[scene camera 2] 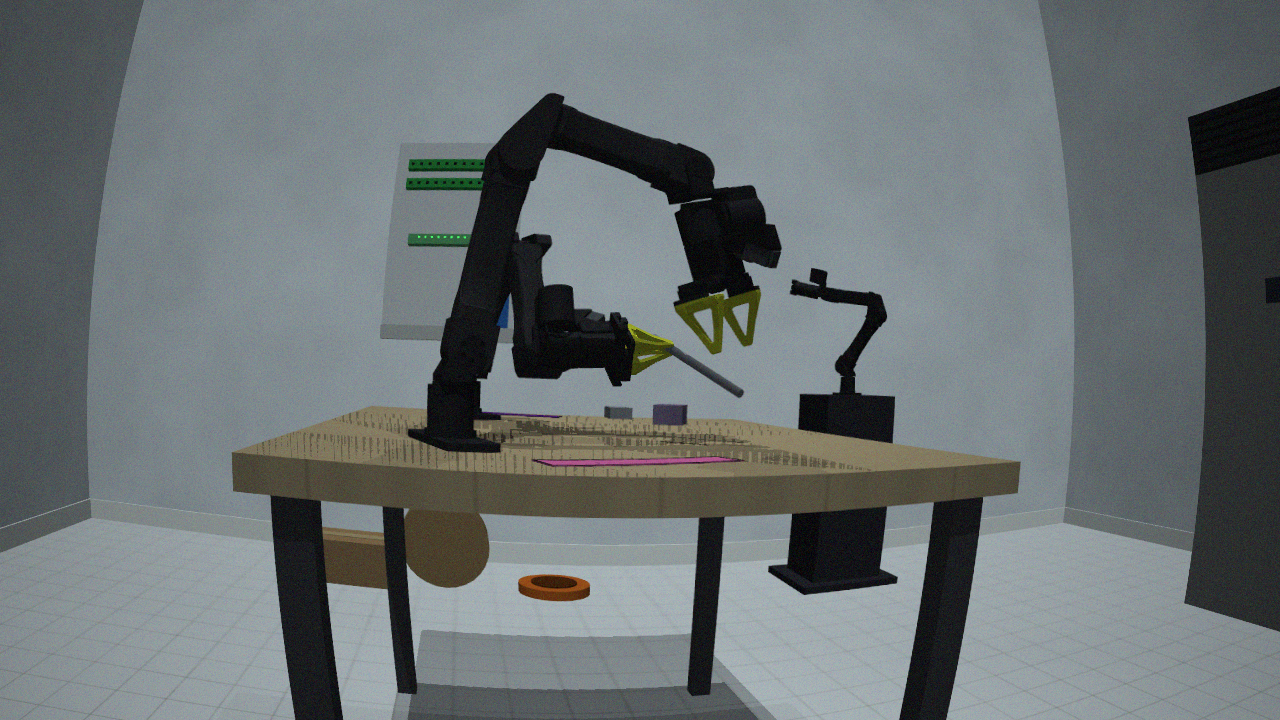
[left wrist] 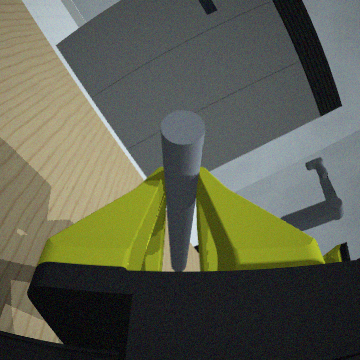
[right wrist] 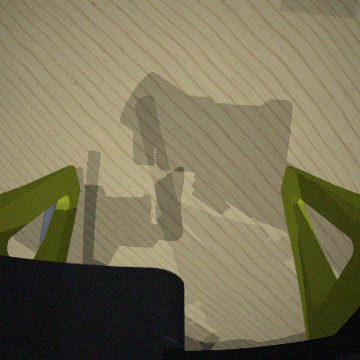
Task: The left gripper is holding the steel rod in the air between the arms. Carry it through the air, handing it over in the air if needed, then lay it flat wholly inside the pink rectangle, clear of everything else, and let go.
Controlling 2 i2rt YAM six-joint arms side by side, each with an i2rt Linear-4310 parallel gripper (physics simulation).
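Places are measured from the left arm's base along level axes (x ahead, y left, z up), in millimetres.
Pixels of known places: left gripper, fingertip midpoint: (scene camera 2: 672, 348) (left wrist: 180, 178); right gripper, fingertip midpoint: (scene camera 2: 733, 349) (right wrist: 179, 176); right arm's base, origin of the base link: (scene camera 2: 450, 443).
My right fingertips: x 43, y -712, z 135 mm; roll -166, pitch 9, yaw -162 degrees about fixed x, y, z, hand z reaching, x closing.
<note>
Ahead of a thing's pixels: the offset from my right fingertips to its top centre. "spot": to the spot under its first point. Level surfaces: height alone.
The steel rod (scene camera 2: 707, 370) (left wrist: 183, 155) is in the air, slanting down to the right in the scene view. My left gripper (scene camera 2: 668, 346) (left wrist: 180, 178) is shut on it near its upper left end. My right gripper (scene camera 2: 732, 347) (right wrist: 179, 176) is open and empty, pointing down, right of the left gripper and above the rod's free end in the picture. A bluish sliver, probably the rod, shows through its left finger in the right wrist view. The pink rectangle @(spot: dx -239, dy -101, dz -134 mm) (scene camera 2: 640, 461) lies on the table near its front edge, below both grippers; it does not show in either wrist view.
A purple block @(dx +335, dy +507, dz -95 mm) (scene camera 2: 669, 414) and a grey block @(dx +364, dy +722, dz -110 mm) (scene camera 2: 617, 412) stand towards the back of the wooden table @(dz -135 mm) (scene camera 2: 930, 467). A thin purple outline @(spot: dx +177, dy +814, dz -134 mm) (scene camera 2: 528, 414) lies at the back left. The right arm's base (scene camera 2: 453, 438) stands left of the pink rectangle. Another small arm stands on a black pedestal (scene camera 2: 845, 416) behind.
</note>
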